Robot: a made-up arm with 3 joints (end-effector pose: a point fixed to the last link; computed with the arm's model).
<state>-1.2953 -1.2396 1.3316</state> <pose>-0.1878 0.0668 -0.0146 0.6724 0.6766 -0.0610 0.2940</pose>
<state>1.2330 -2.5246 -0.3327</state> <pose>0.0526 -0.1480 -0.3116 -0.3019 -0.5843 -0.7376 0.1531</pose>
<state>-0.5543 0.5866 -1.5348</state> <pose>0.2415 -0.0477 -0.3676 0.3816 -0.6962 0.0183 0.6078</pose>
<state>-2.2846 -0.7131 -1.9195</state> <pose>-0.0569 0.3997 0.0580 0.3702 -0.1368 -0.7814 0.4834</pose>
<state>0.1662 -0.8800 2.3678</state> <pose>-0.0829 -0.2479 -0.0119 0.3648 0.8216 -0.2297 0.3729</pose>
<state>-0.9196 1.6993 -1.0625</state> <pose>0.3825 0.2193 -0.1924 0.5936 -0.5871 0.4318 0.3413</pose>
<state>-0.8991 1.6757 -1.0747</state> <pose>0.3814 0.2115 -0.2013 0.5924 -0.5859 0.4262 0.3523</pose>
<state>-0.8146 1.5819 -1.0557</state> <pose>0.3764 0.1698 -0.2385 0.5695 -0.5685 0.4237 0.4159</pose>
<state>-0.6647 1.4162 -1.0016</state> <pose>0.3601 0.0837 -0.2901 0.5126 -0.5309 0.4203 0.5280</pose>
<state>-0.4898 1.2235 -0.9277</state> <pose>0.3293 -0.0271 -0.3222 0.4268 -0.4799 0.4095 0.6480</pose>
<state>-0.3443 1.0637 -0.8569</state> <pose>0.2945 -0.1204 -0.3240 0.3419 -0.4318 0.3931 0.7363</pose>
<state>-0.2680 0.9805 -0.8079</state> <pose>0.2728 -0.1682 -0.3156 0.2918 -0.4015 0.3827 0.7792</pose>
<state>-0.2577 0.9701 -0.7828</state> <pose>0.2688 -0.1762 -0.3131 0.2815 -0.3901 0.3841 0.7881</pose>
